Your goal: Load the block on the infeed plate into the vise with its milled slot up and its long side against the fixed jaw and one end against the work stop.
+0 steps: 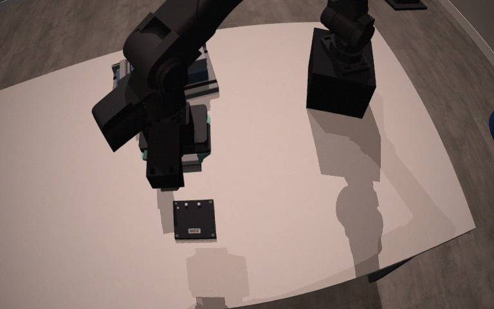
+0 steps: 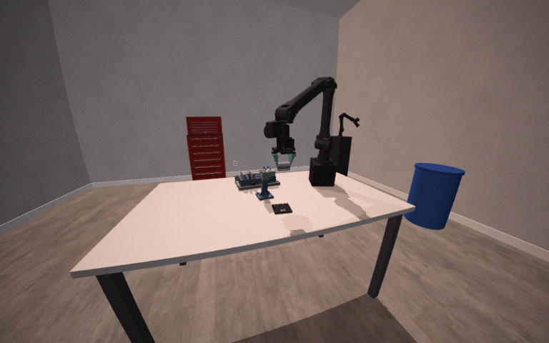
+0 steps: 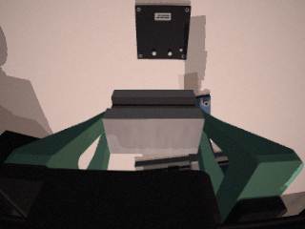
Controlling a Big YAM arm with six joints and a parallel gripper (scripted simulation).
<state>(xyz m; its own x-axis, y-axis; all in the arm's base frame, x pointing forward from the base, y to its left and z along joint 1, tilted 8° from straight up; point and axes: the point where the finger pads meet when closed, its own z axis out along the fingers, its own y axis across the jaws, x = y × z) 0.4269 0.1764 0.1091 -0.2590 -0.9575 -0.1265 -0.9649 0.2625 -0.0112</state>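
The part lies 1 cm to the left of my hand. Also, from my hand: black infeed plate (1 cm ahead, 2 cm to the left, 22 cm below); moving jaw (3 cm ahead, 41 cm to the right, 15 cm below); dark short rod (7 cm ahead, 36 cm to the right, 14 cm below).
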